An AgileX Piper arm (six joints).
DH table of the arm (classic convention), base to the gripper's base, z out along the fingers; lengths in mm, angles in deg. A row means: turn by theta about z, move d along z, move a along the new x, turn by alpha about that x. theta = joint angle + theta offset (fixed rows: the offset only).
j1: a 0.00; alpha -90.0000; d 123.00; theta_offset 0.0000
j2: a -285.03; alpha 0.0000; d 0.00; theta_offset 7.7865
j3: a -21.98; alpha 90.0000; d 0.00; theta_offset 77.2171
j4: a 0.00; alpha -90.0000; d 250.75; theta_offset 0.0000
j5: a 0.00; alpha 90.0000; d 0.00; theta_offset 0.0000
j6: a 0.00; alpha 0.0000; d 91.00; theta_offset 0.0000
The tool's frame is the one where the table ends.
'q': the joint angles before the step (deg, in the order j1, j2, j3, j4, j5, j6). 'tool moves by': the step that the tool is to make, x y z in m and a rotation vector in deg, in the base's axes. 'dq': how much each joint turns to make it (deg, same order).
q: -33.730, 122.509, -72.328, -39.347, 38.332, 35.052
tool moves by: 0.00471, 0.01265, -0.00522, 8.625, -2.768, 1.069
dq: 0.001, 0.000, -0.001, 14.773, -1.565, -11.819
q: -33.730, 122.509, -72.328, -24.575, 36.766, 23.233
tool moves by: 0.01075, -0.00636, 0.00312, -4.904, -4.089, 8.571
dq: 0.000, 0.000, -0.002, -5.141, -7.615, -2.646
